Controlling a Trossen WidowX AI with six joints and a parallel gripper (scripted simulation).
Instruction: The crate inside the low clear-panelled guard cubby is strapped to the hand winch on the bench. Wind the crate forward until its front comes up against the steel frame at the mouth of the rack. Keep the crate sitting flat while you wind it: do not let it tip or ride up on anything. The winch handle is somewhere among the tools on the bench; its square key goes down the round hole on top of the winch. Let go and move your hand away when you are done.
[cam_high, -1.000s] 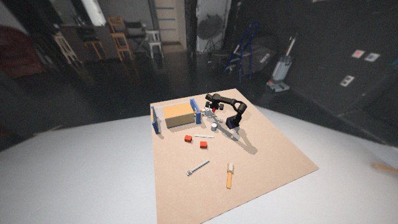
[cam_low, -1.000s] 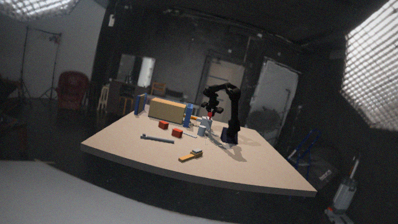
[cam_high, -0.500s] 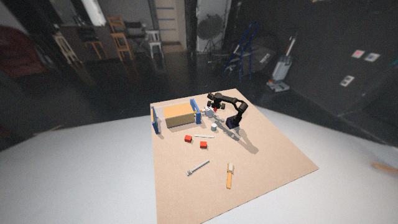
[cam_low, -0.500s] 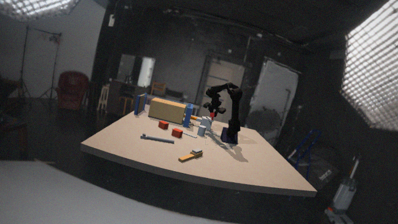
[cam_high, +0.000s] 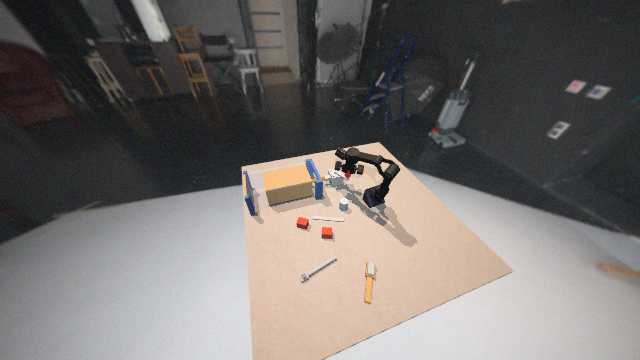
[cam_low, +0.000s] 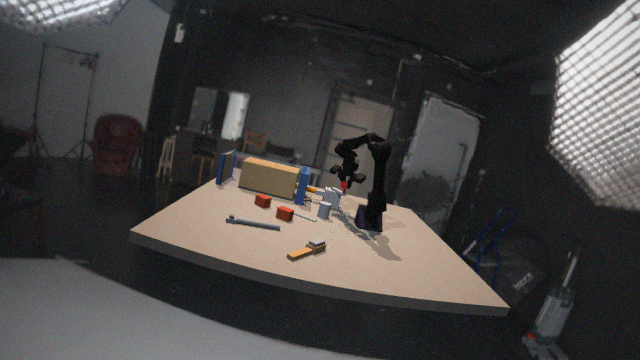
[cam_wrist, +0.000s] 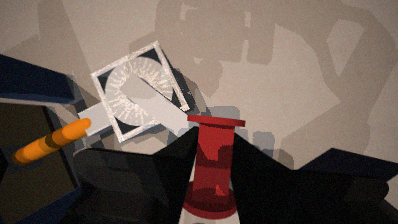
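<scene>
Right now my gripper tip is 20 mm short of the winch handle, 20 mm to the left of it and 30 mm above it. The rest, counted from my gripper tip: grey winch: 20 mm ahead, 90 mm to the right, 100 mm below; red knob: 10 mm ahead, 10 mm to the left; blue steel frame: 200 mm ahead, 110 mm to the right, 30 mm below.
</scene>
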